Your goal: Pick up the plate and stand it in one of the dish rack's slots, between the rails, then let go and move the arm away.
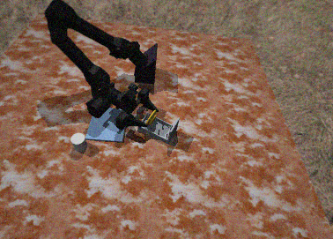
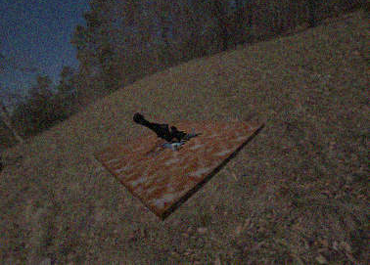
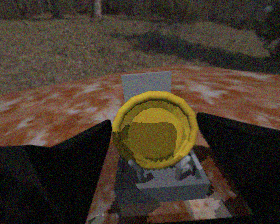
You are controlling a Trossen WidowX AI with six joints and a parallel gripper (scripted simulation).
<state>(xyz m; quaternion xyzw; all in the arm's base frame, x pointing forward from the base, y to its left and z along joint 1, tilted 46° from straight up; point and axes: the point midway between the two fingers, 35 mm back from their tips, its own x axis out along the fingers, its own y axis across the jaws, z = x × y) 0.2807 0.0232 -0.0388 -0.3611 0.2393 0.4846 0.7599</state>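
The yellow plate is 1 cm to the right of my gripper tip. From my gripper tip the other things lie so: grey dish rack: 3 cm below, 2 cm to the left, 1 cm ahead; small blue spoon: 21 cm to the right, 9 cm behind, 5 cm below; white cylindrical cup: 24 cm to the right, 11 cm ahead, 3 cm below.
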